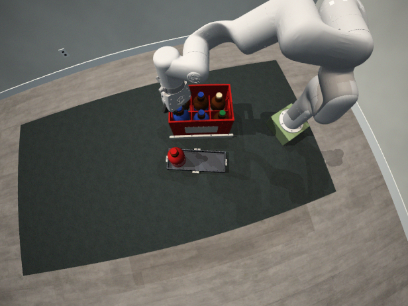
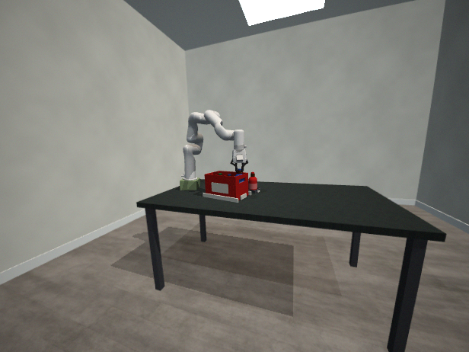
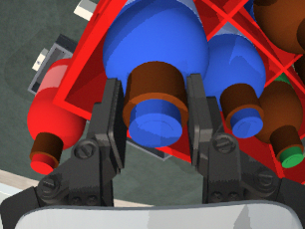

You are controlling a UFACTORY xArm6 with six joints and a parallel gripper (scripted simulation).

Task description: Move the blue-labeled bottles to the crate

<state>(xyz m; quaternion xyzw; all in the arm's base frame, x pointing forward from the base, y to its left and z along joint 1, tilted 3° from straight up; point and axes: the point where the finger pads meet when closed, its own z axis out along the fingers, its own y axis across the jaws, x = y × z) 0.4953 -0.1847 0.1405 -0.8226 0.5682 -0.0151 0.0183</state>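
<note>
The crate is 100 mm behind my hand, 10 mm to the right of it and 120 mm below it. From my hand the other things lie so: grey tray: 190 mm to the left, 190 mm below; red-labeled bottle: 80 mm ahead, 150 mm to the left, 120 mm below.
</note>
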